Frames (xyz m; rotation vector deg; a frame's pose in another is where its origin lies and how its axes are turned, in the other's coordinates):
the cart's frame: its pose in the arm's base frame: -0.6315 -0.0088 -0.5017 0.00 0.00 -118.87
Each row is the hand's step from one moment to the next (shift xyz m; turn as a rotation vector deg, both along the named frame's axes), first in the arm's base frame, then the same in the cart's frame.
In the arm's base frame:
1: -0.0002 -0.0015 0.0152 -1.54 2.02 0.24
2: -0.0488 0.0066 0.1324 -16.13 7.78 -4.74
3: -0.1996 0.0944 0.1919 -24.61 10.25 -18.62
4: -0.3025 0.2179 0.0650 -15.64 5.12 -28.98
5: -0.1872 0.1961 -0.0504 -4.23 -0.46 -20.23
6: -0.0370 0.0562 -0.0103 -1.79 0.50 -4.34
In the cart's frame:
1: 0.0014 0.0005 0.0152 -1.03 -2.32 0.24
2: 0.0178 -0.0459 0.1324 0.97 -17.88 -4.74
3: 0.0137 -0.2204 0.1919 2.91 -26.50 -18.62
4: -0.0448 -0.3701 0.0650 3.07 -16.17 -28.98
5: -0.0813 -0.2586 -0.0504 2.45 -3.48 -20.23
6: -0.0314 -0.0595 -0.0103 0.43 -1.81 -4.34

